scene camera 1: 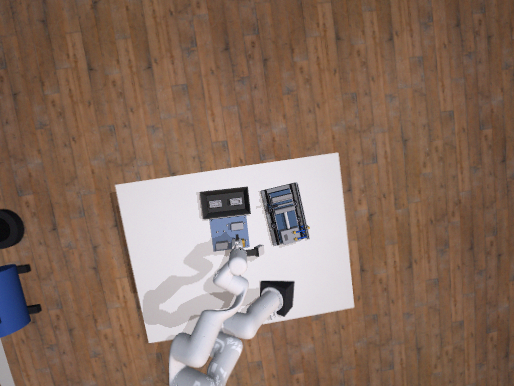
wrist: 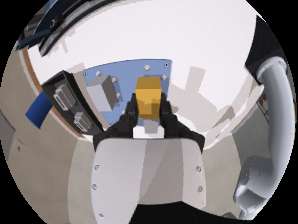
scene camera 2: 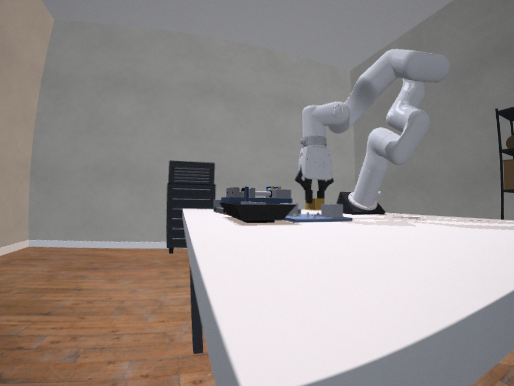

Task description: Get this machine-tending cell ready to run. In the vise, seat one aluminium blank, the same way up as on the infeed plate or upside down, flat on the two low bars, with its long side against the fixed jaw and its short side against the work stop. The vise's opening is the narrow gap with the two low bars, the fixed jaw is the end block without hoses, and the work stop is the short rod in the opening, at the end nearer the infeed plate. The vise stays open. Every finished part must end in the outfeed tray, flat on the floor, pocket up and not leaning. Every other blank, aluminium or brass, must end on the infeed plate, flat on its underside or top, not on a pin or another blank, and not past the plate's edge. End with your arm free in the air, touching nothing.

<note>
The pictures show: my gripper and a brass blank.
My gripper also shows in the wrist view.
</note>
